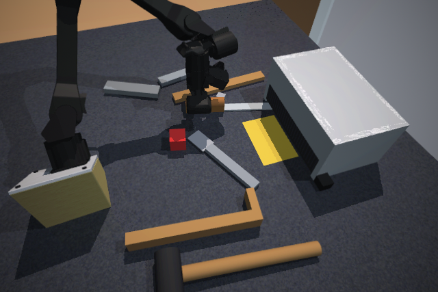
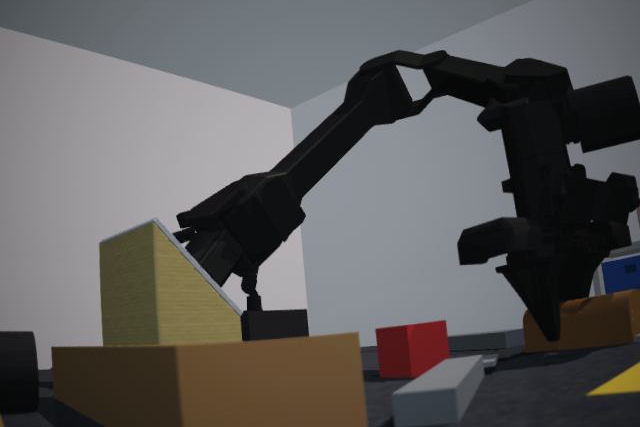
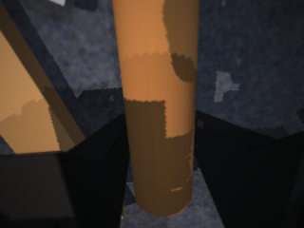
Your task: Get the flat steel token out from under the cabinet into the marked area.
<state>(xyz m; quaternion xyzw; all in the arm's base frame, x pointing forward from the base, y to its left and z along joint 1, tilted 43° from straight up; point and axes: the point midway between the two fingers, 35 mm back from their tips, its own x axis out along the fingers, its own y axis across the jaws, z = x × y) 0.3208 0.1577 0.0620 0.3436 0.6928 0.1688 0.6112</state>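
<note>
My gripper tip is now 8 cm short of the small grey cube and 2 cm to the right of it. Also, from my gripper tip: grey t-shaped tool (16 cm to the left, 2 cm ahead); wooden strip (9 cm ahead, 6 cm to the left); red cube (10 cm to the right, 9 cm behind, 1 cm above).
</note>
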